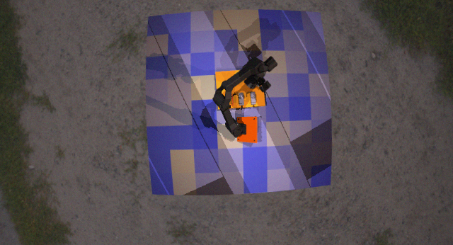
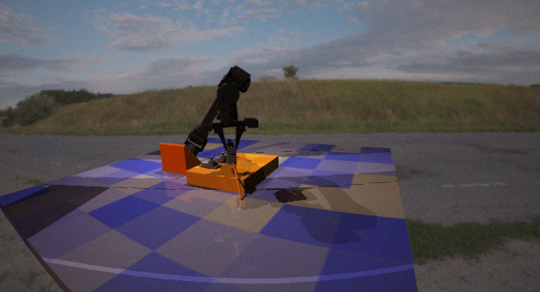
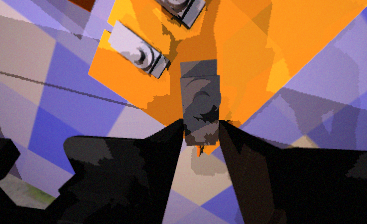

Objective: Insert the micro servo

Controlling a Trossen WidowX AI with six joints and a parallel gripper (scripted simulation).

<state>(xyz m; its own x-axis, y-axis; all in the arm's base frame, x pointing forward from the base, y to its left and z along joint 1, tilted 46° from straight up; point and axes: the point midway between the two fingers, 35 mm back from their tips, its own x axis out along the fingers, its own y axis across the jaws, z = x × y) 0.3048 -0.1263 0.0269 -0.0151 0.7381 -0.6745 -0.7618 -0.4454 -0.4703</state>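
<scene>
Now: the orange deck 10 cm below my gripper tip, 8 cm to the left of it and 1 cm behind it.
</scene>
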